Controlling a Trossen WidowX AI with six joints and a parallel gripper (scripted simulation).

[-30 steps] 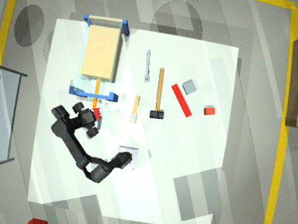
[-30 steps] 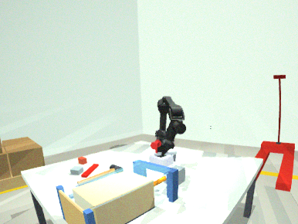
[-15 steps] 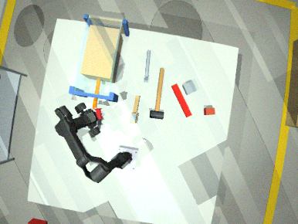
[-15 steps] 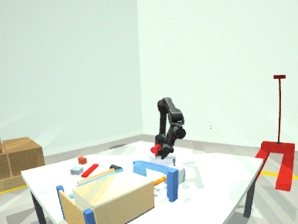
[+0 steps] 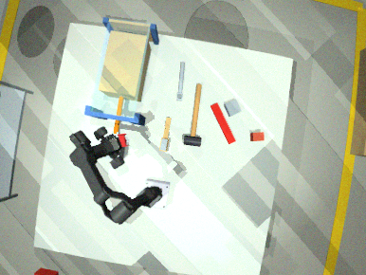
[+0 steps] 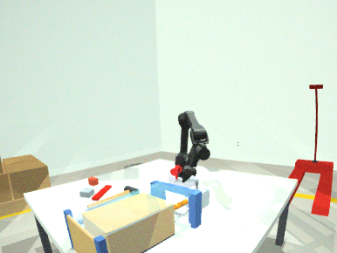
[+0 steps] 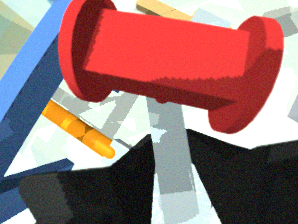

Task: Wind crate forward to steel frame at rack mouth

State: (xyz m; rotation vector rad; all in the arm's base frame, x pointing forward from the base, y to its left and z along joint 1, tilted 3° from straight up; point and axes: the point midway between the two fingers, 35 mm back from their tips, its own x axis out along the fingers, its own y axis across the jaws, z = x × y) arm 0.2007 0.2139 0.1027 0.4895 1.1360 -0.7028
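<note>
Now: gripper tip 20 mm short of the red grip, 20 mm to the left of it and 50 mm below it. The rest, counted from my gripper tip: winch: 60 mm behind, 40 mm to the left, 110 mm below; then winch handle: 10 mm behind, 10 mm to the left, 20 mm above; then blue frame: 110 mm ahead, 70 mm to the left, 30 mm below.
</note>
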